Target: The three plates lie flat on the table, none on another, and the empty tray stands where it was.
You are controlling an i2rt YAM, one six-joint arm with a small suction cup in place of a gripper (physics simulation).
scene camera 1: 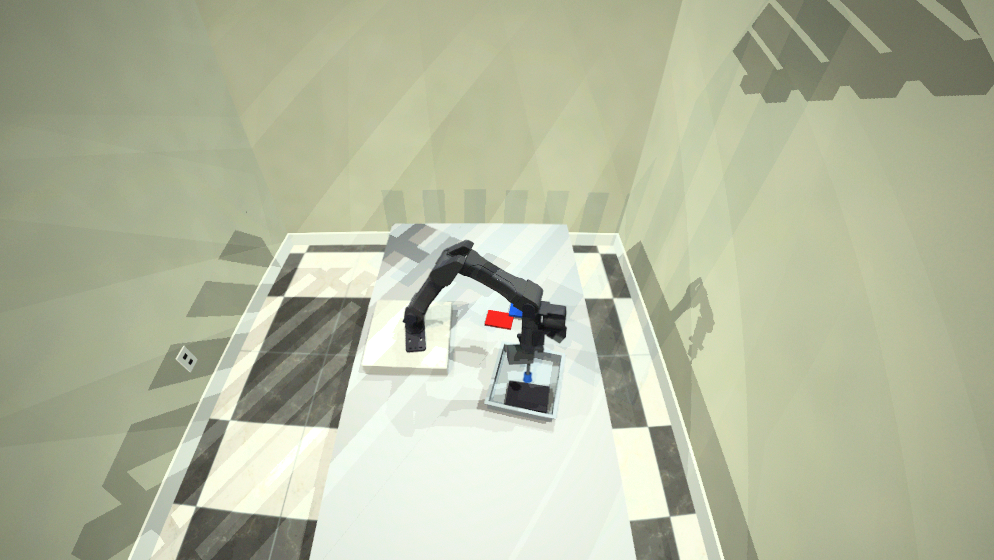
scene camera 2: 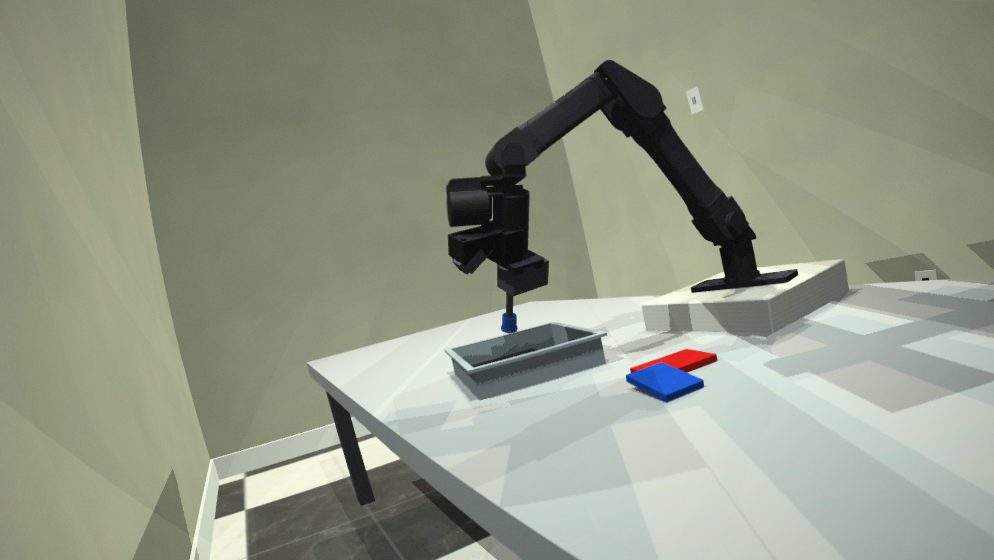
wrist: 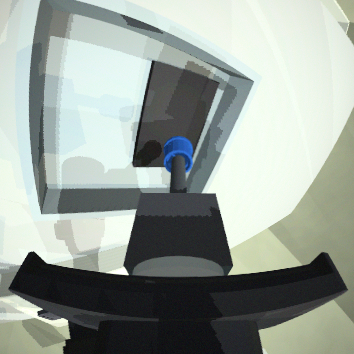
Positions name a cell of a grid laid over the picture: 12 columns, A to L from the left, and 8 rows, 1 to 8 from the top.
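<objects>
The suction cup is visible in scene camera 1 (G6); a grey tray is visible in scene camera 1 (G6) as well. The suction cup is visible in scene camera 2 (G5), and the grey tray in scene camera 2 (G5). The suction cup is visible in the wrist view (G4), and the grey tray in the wrist view (C2).
</objects>
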